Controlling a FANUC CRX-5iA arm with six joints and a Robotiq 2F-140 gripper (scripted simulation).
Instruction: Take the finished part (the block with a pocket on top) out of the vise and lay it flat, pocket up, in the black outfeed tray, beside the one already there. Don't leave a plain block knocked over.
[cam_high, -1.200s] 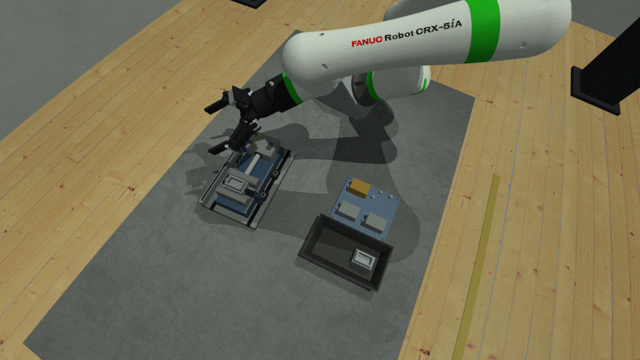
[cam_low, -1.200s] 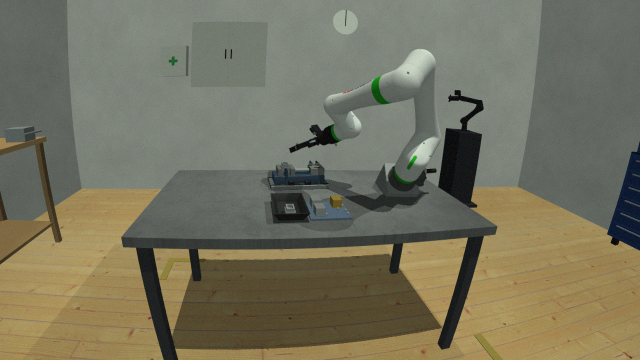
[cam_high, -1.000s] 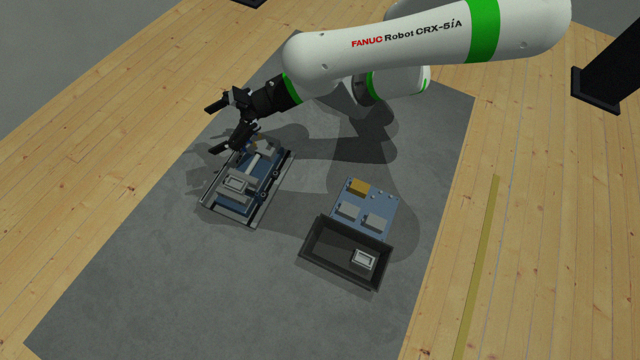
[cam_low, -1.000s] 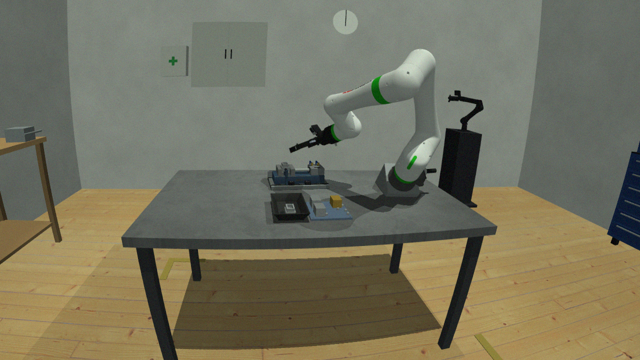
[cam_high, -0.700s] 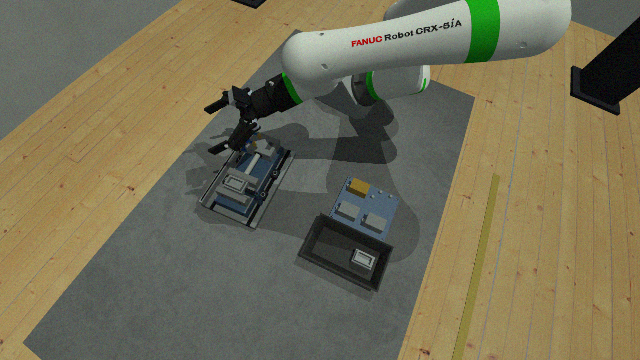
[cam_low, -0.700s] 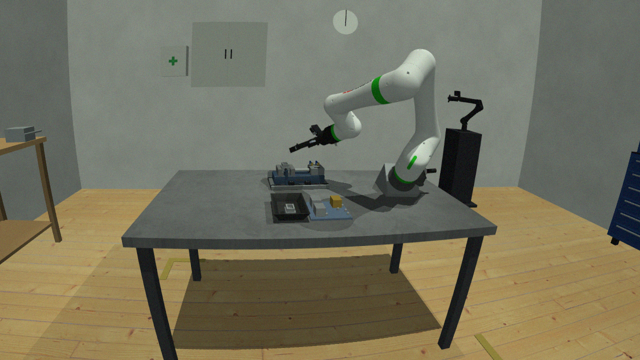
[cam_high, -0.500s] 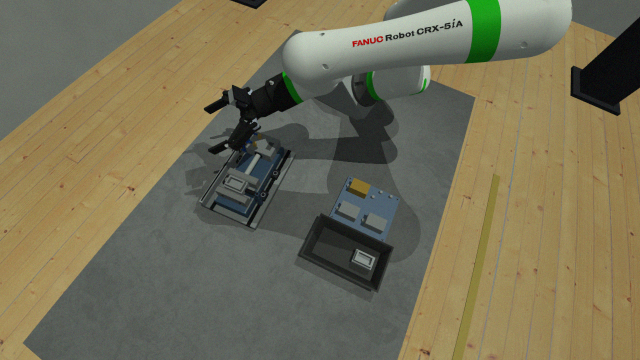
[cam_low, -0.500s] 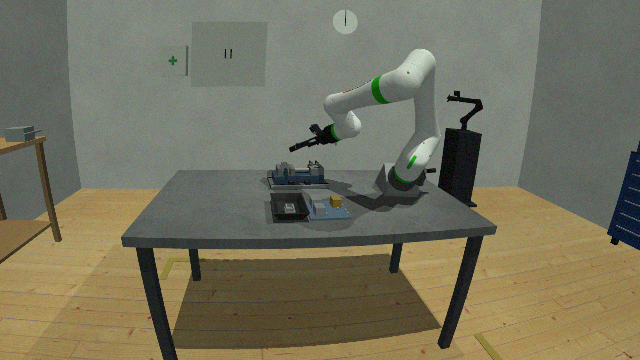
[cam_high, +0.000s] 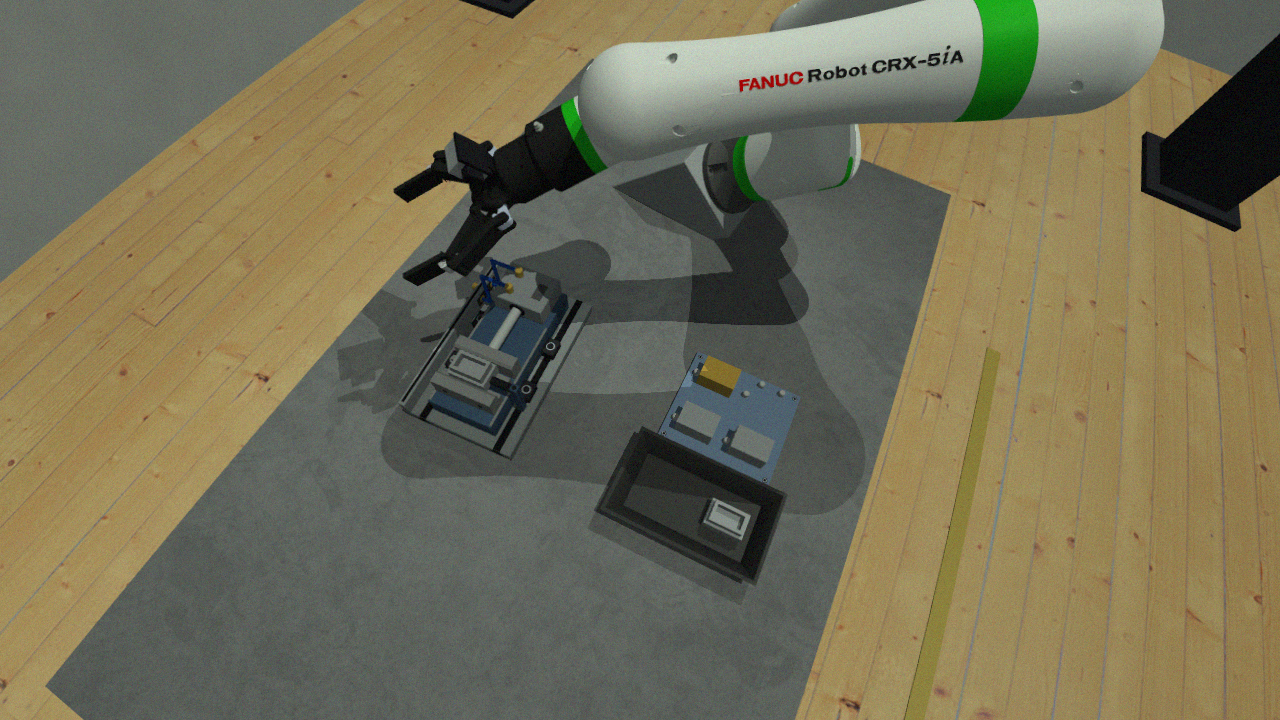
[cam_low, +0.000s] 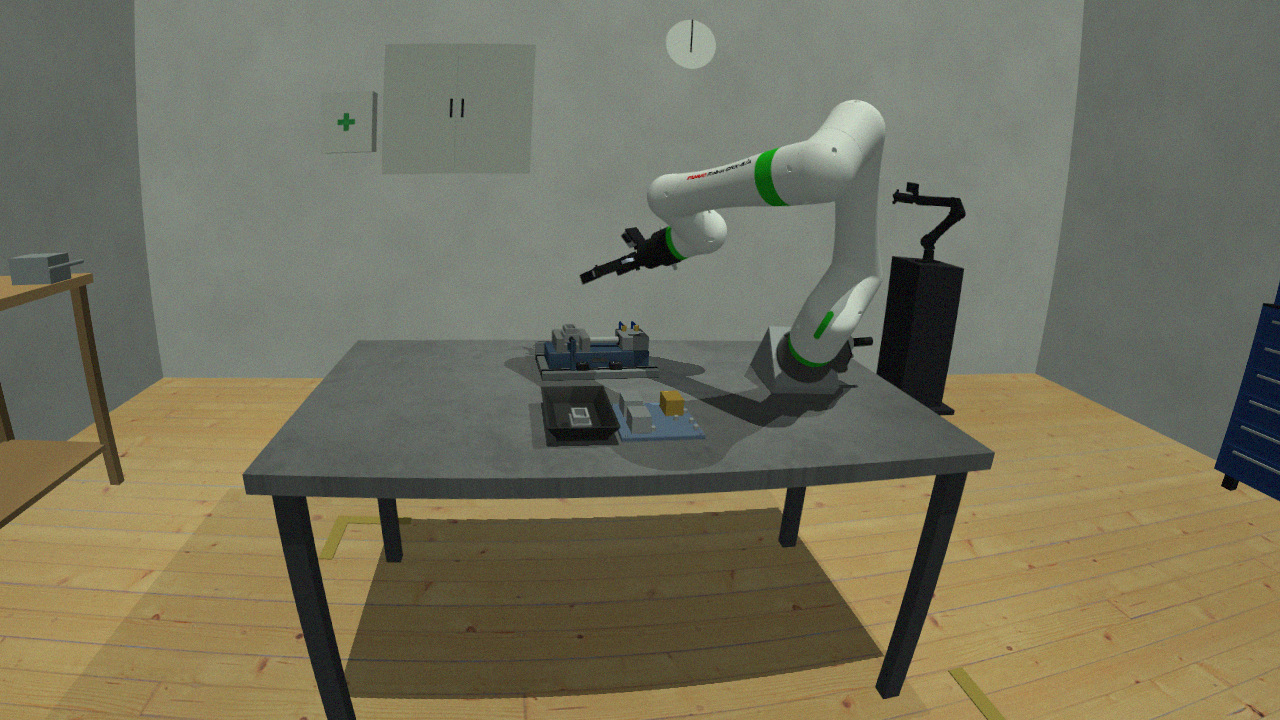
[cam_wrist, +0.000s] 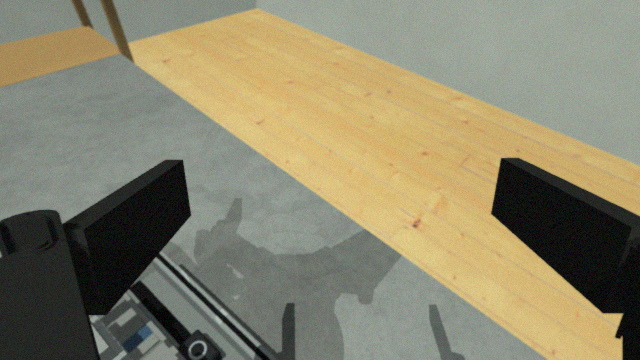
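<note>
Now: the white screw rod 150 mm below my hand, 130 mm to the left of it and 10 mm ahead of it. From my hand the other things lie so: blue fixture plate 510 mm to the left, 230 mm below, 70 mm behind; yellow block 460 mm to the left, 200 mm below, 120 mm behind; blue vise 190 mm below, 130 mm to the left, 20 mm ahead.
</note>
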